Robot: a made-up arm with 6 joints. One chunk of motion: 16 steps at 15 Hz.
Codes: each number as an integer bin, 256 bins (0 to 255) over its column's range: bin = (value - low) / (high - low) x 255, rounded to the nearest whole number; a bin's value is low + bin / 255 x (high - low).
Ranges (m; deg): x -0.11..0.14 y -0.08..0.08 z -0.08..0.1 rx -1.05..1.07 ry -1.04..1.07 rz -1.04..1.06
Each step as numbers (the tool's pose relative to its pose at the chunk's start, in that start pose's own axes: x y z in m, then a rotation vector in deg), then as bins.
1 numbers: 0.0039 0.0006 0.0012 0.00 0.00 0.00
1 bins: 116 128 115 126 126 126
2 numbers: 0.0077 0.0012 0.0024 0.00 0.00 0.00
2 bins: 120 129 117 126 126 126
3 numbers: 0.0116 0.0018 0.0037 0.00 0.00 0.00
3 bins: 124 130 119 126 126 126
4 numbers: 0.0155 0.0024 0.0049 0.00 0.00 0.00
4 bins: 128 131 120 126 126 126
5 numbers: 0.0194 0.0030 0.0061 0.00 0.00 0.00
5 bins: 132 132 122 126 126 126
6 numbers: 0.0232 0.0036 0.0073 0.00 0.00 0.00
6 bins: 136 133 124 126 126 126
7 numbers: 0.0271 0.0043 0.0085 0.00 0.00 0.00
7 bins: 140 134 125 126 126 126
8 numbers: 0.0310 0.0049 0.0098 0.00 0.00 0.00
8 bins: 144 135 127 126 126 126
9 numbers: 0.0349 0.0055 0.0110 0.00 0.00 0.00
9 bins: 148 136 129 126 126 126
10 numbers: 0.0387 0.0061 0.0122 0.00 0.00 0.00
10 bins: 152 137 131 126 126 126
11 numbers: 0.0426 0.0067 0.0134 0.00 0.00 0.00
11 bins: 156 138 132 126 126 126
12 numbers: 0.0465 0.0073 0.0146 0.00 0.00 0.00
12 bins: 160 139 134 126 126 126
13 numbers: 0.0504 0.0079 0.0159 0.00 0.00 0.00
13 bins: 164 140 136 126 126 126
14 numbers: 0.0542 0.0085 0.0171 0.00 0.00 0.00
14 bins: 167 141 138 126 126 126
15 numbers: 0.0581 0.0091 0.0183 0.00 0.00 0.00
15 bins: 171 142 139 126 126 126
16 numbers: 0.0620 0.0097 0.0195 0.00 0.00 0.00
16 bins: 175 143 141 126 126 126
